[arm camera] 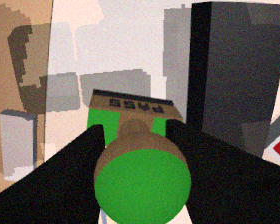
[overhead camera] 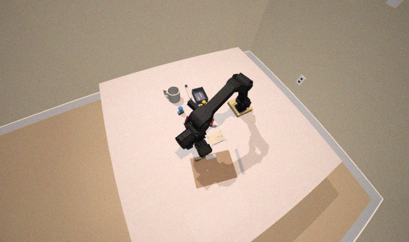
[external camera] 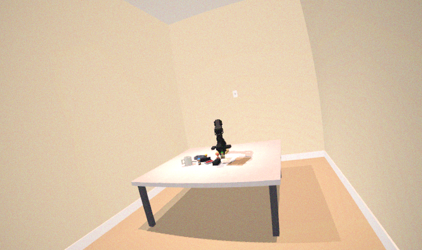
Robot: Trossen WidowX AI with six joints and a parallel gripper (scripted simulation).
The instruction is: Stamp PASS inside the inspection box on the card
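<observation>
Right now my gripper tip is 17 cm to the left of the red ink pad, 7 cm above it and 4 cm past it. The rest, counted from my gripper tip: black box: 7 cm to the right, 6 cm below; cream card: 13 cm behind, 8 cm below; red-knobbed stamp: 15 cm behind, 11 cm to the right, 5 cm below.
</observation>
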